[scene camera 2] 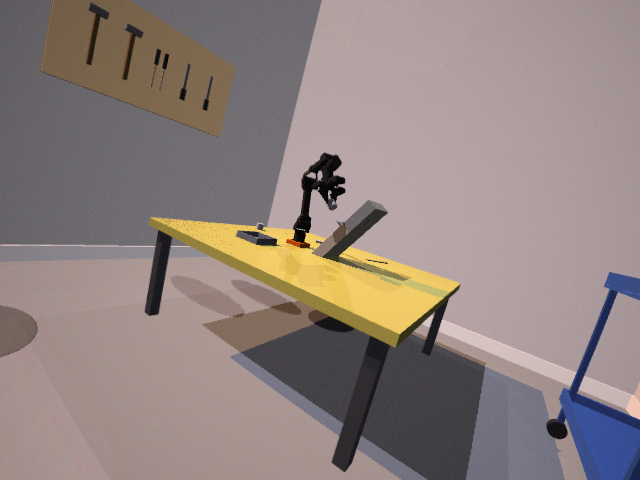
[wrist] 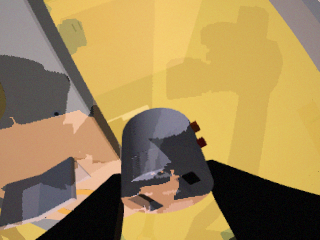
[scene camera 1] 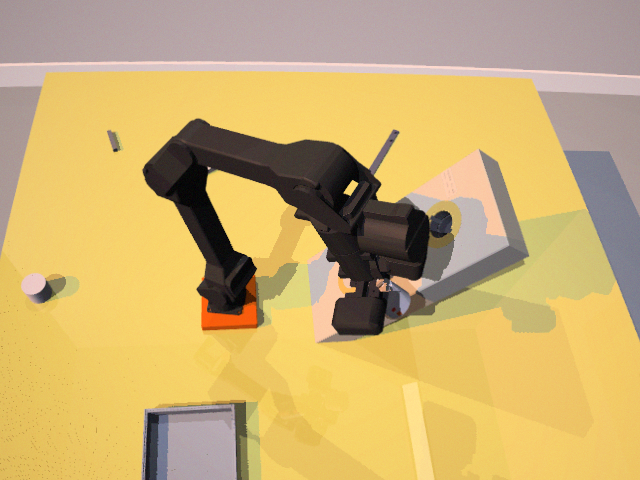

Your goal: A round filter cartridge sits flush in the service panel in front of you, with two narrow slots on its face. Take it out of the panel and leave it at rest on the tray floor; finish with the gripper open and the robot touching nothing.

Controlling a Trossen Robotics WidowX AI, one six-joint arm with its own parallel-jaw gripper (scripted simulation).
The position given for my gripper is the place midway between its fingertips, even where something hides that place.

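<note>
I can see my gripper (scene camera 1: 384,296), and the wrist view gives me my gripper (wrist: 164,174) as well. A round filter cartridge (scene camera 1: 399,300) is here too; in the wrist view I find the same round filter cartridge (wrist: 163,170), and there I also see a service panel (wrist: 56,117).
</note>
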